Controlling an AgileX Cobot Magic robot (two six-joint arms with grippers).
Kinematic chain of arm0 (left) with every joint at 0, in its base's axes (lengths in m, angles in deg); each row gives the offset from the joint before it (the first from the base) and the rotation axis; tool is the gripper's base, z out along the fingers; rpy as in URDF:
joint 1: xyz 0 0 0.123 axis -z
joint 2: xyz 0 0 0 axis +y
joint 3: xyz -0.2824 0 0.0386 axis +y
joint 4: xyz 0.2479 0 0.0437 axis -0.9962 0 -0.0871
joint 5: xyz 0 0 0 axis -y
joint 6: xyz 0.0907 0 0.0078 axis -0.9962 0 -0.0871
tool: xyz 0 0 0 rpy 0 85 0
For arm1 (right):
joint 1: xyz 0 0 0.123 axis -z
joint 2: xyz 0 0 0 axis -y
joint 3: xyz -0.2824 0 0.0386 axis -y
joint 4: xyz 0.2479 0 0.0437 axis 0.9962 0 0.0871
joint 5: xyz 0 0 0 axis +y
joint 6: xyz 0.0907 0 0.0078 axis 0.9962 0 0.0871
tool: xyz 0 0 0 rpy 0 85 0
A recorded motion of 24 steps. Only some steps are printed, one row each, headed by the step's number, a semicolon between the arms.
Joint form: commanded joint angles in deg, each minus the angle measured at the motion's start. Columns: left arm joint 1, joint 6, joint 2, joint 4, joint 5, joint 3; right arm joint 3, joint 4, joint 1, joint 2, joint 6, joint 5.
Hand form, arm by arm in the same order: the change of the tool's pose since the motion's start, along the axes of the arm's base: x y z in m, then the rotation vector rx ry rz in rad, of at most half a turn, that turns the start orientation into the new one. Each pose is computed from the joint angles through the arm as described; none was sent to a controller.
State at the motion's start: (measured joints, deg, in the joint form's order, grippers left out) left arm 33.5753 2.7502 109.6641 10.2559 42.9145 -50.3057; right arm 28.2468 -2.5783 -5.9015 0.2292 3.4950 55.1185
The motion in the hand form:
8: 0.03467 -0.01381 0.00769 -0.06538 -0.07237 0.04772; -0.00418 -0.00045 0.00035 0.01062 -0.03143 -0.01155
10: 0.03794 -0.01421 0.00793 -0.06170 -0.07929 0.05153; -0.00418 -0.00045 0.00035 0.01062 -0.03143 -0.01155
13: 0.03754 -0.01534 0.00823 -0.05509 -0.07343 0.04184; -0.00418 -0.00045 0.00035 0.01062 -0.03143 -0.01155
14: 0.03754 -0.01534 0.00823 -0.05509 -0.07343 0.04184; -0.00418 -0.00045 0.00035 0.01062 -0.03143 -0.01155
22: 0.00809 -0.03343 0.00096 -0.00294 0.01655 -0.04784; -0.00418 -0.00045 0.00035 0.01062 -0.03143 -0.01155
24: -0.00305 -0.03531 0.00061 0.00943 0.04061 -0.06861; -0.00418 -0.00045 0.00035 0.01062 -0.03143 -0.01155
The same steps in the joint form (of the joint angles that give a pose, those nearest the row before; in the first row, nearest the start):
8: -0.63 -0.46 5.21 2.52 1.49 -9.34; 0.00 -0.05 0.46 1.55 0.51 -0.29
10: -0.80 -0.97 5.67 2.69 1.43 -10.14; 0.00 -0.05 0.46 1.55 0.51 -0.29
13: -0.74 -0.92 5.56 2.18 0.69 -10.26; 0.00 -0.05 0.46 1.55 0.51 -0.29
14: -0.74 -0.92 5.56 2.18 0.69 -10.26; 0.00 -0.05 0.46 1.55 0.51 -0.29
22: 3.38 -0.97 3.32 1.66 -4.07 -6.76; 0.00 -0.05 0.46 1.55 0.51 -0.29
24: 4.53 -0.97 1.95 1.78 -5.16 -4.93; 0.00 -0.05 0.46 1.55 0.51 -0.29

